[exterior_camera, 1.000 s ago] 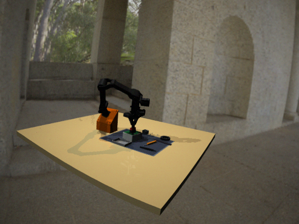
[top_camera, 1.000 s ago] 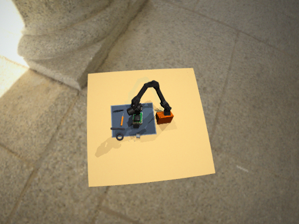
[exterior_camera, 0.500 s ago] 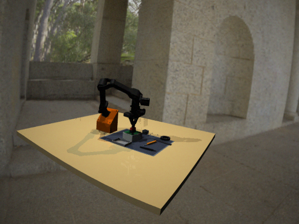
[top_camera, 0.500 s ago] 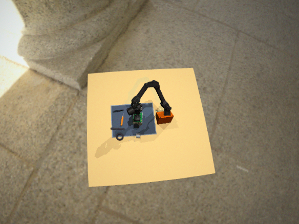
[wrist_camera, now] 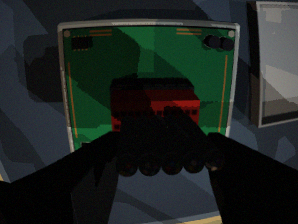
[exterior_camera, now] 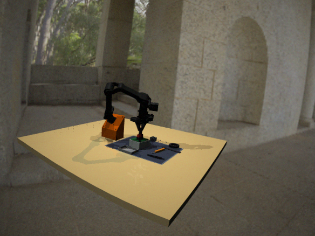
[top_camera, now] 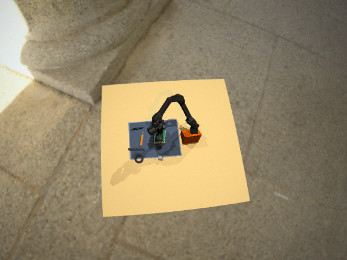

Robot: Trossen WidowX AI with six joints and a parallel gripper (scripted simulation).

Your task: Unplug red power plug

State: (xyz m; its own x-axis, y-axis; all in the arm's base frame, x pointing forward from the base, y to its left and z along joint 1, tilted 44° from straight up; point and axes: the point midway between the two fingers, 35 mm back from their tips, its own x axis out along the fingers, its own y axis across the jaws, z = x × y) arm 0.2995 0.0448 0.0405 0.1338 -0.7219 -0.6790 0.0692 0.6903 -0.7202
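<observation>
The red power plug lies 30 mm below my gripper tip. Round my gripper tip: blue mat 50 mm ahead, 10 mm to the left, 120 mm below; black bar 210 mm ahead, 110 mm to the left, 120 mm below.
</observation>
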